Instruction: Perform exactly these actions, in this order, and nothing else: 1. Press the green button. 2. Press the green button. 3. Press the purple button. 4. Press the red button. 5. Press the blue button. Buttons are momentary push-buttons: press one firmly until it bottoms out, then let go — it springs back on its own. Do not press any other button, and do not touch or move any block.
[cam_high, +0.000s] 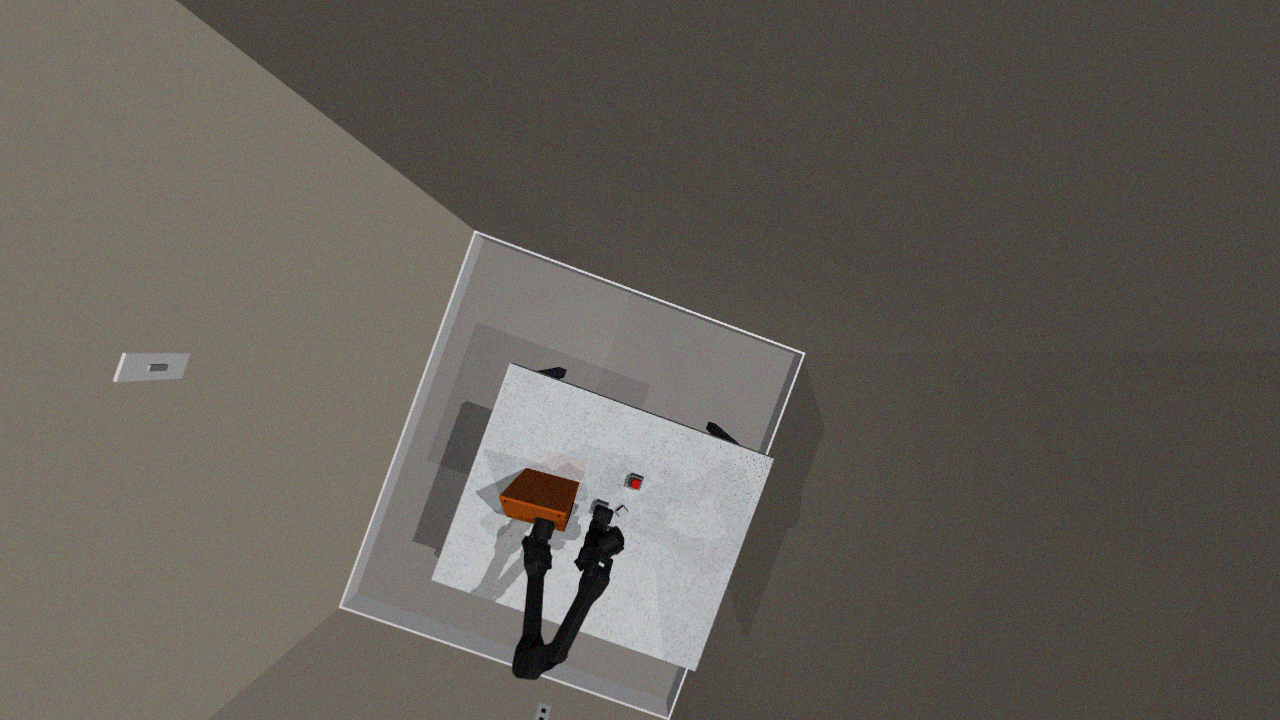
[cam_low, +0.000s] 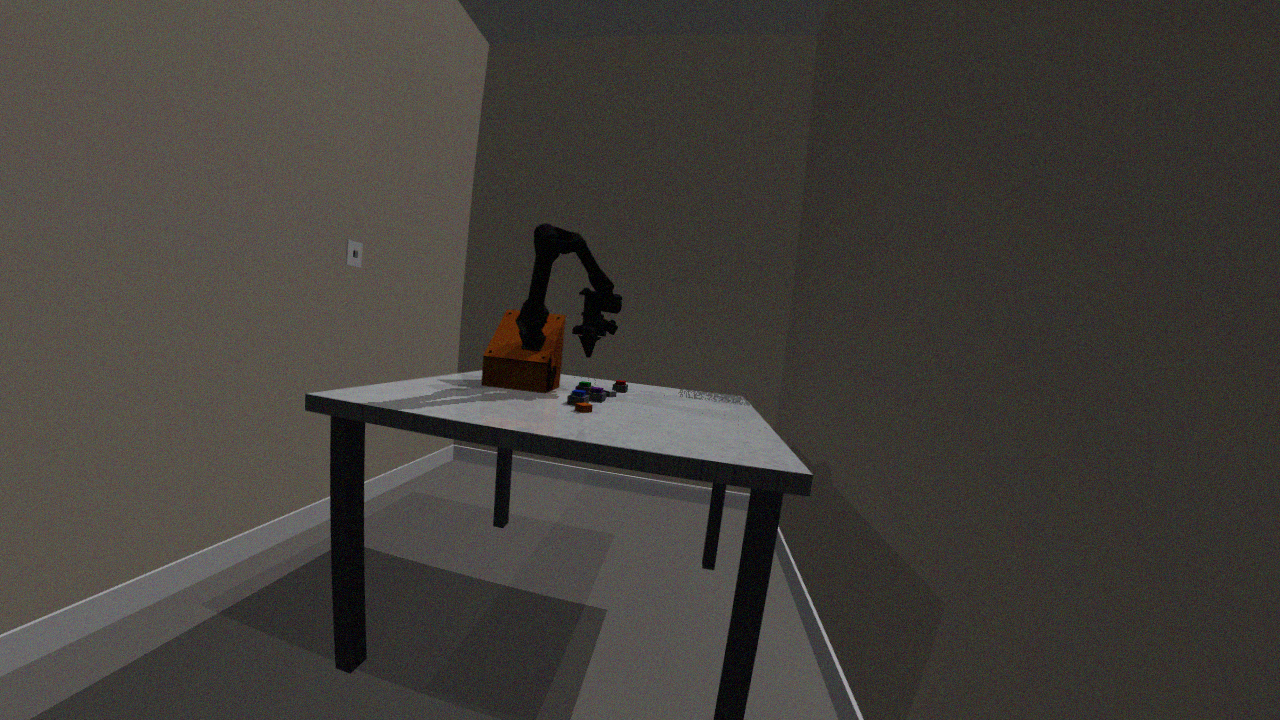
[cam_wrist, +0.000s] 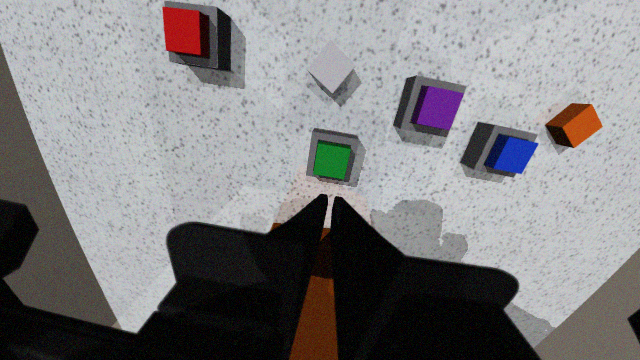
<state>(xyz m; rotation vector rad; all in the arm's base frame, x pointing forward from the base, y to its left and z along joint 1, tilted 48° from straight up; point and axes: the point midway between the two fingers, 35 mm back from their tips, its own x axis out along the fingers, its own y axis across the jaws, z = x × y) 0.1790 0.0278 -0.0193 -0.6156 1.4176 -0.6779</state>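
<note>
The purple button lies 90 mm to the right of my gripper tip, 90 mm below it and 60 mm ahead of it. Round my gripper tip: blue button 180 mm to the right, 90 mm below, 30 mm ahead; then red button 140 mm to the left, 100 mm ahead, 90 mm below; then white block 110 mm below, 80 mm ahead, 10 mm to the left.
</note>
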